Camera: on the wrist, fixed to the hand. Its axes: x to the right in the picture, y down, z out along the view.
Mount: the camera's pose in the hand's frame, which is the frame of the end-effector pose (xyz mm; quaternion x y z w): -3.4 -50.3 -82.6 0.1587 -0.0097 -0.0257 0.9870
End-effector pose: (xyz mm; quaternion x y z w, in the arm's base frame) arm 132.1 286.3 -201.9 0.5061 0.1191 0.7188 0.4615
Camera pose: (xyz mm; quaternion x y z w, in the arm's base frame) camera 90.4 335.5 -274.1 0.5766 0.2401 0.6738 0.3948
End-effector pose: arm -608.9 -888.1 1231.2 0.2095 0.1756 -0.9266 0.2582
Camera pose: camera -609.4 -810.4 1173.5 0.2342 0.0291 -0.9510 0.1995
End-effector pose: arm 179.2 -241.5 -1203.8 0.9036 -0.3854 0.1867 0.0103
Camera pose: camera 185.1 -190.4 -1121.8 -0.9052 0.3276 -0.2364 0.1322
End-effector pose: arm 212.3 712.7 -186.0 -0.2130 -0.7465 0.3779 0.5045
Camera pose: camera 292.4 707.8 -131.9 -0.1073 -0.6872 0.4805 0.5342
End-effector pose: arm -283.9 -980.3 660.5 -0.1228 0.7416 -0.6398 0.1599
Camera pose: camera -314.5 -911.4 721.2 -0.1211 0.6257 -0.7521 0.1681
